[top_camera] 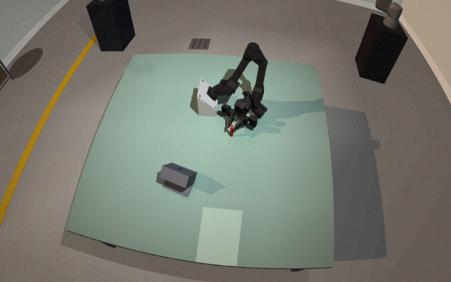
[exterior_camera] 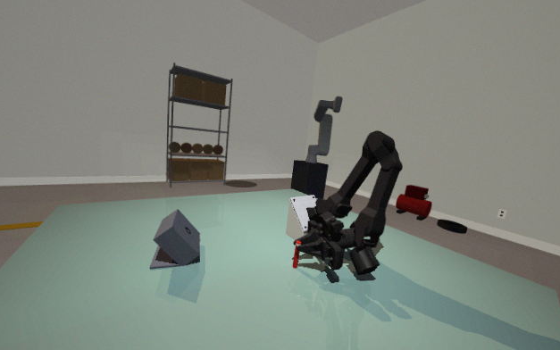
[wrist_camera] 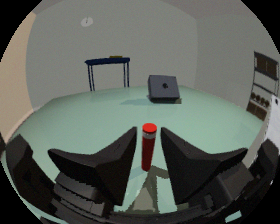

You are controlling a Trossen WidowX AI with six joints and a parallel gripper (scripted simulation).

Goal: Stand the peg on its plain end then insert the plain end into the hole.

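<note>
Right now my gripper tip is 1 cm past the peg and 1 cm above it. Also, from my gripper tip: sloped panel (28 cm ahead, 18 cm to the right, 1 cm below).
</note>
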